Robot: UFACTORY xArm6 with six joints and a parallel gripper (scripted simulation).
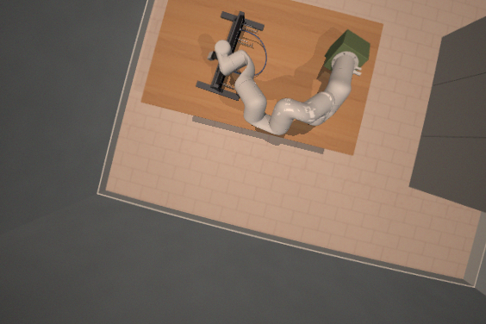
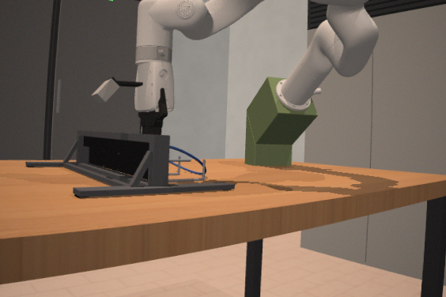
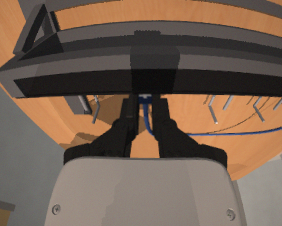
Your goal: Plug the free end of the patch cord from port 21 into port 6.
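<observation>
My gripper is now 2 cm short of the plug and 1 cm above it.
</observation>
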